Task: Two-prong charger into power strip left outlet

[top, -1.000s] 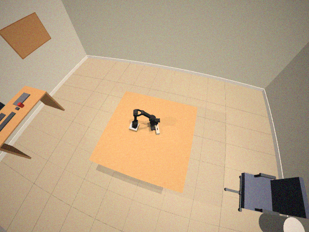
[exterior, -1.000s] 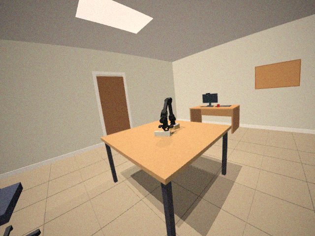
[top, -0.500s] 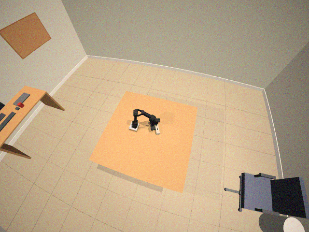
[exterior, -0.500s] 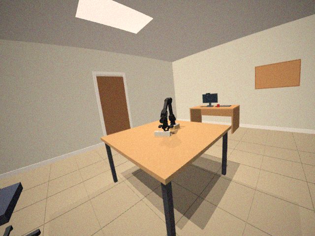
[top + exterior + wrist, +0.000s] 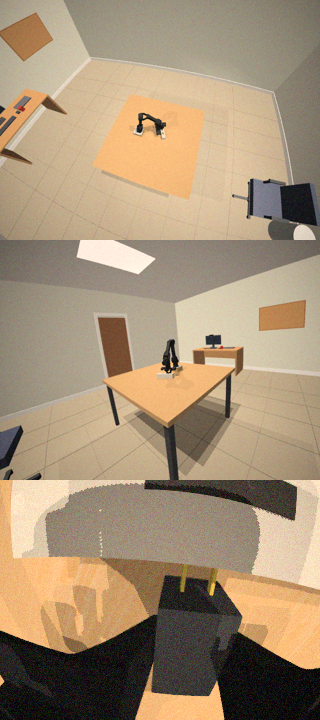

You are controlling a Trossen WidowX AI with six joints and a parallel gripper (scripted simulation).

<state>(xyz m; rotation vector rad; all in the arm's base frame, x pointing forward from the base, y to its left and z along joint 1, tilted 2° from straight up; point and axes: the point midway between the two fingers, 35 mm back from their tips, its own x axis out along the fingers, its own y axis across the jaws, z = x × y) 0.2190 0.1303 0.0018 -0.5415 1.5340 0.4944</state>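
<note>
Now: the black two-prong charger 1 cm ahead of my gripper tip, 1 cm to the left of it and 1 cm above it.
</note>
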